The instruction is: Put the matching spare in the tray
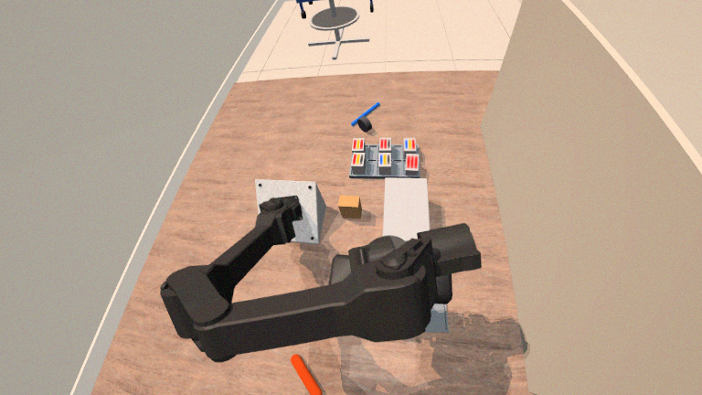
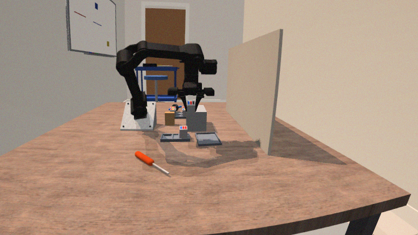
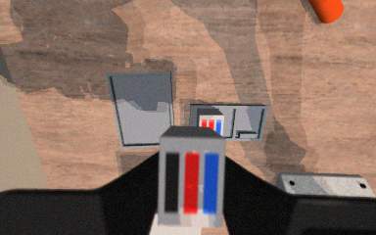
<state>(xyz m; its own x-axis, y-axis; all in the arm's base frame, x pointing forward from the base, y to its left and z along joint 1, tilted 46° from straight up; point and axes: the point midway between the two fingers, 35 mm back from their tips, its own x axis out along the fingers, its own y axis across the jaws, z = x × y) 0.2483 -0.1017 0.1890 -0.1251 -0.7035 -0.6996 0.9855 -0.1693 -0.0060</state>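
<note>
The grey tray is 7 cm ahead of my gripper tip, 1 cm to the right of it and 12 cm below it. The rest, counted from my gripper tip: brown block: 9 cm behind, 22 cm to the left, 9 cm below; then grey rack: 7 cm behind, 2 cm to the left, 12 cm below; then mounted unit: 5 cm ahead, 19 cm to the left, 8 cm below.
</note>
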